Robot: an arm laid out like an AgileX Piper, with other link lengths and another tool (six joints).
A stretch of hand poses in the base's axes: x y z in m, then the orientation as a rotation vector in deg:
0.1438, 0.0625, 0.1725, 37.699, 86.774, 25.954
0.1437, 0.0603, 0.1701, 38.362, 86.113, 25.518
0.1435, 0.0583, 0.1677, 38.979, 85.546, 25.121
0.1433, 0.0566, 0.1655, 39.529, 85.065, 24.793
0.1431, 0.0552, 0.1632, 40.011, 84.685, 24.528
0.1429, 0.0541, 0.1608, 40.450, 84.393, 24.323
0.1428, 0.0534, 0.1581, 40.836, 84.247, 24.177
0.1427, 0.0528, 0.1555, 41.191, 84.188, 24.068
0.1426, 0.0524, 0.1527, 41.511, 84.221, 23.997
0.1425, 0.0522, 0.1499, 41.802, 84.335, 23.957
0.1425, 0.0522, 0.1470, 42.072, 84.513, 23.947
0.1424, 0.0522, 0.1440, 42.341, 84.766, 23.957
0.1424, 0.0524, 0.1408, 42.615, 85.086, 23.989
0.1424, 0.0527, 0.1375, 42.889, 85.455, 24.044
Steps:
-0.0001, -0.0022, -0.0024, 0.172, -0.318, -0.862
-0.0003, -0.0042, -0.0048, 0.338, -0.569, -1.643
-0.0005, -0.0059, -0.0070, 0.502, -0.772, -2.314
-0.0007, -0.0073, -0.0093, 0.660, -0.914, -2.874
-0.0009, -0.0084, -0.0117, 0.826, -0.999, -3.343
-0.0010, -0.0091, -0.0144, 0.989, -0.979, -3.694
-0.0011, -0.0097, -0.0170, 1.152, -0.895, -3.974
-0.0012, -0.0101, -0.0198, 1.313, -0.747, -4.178
-0.0013, -0.0103, -0.0226, 1.472, -0.539, -4.318
-0.0013, -0.0103, -0.0255, 1.633, -0.286, -4.405
-0.0014, -0.0103, -0.0285, 1.803, 0.031, -4.452
-0.0014, -0.0101, -0.0317, 1.988, 0.406, -4.463
-0.0014, -0.0098, -0.0350, 2.185, 0.822, -4.442

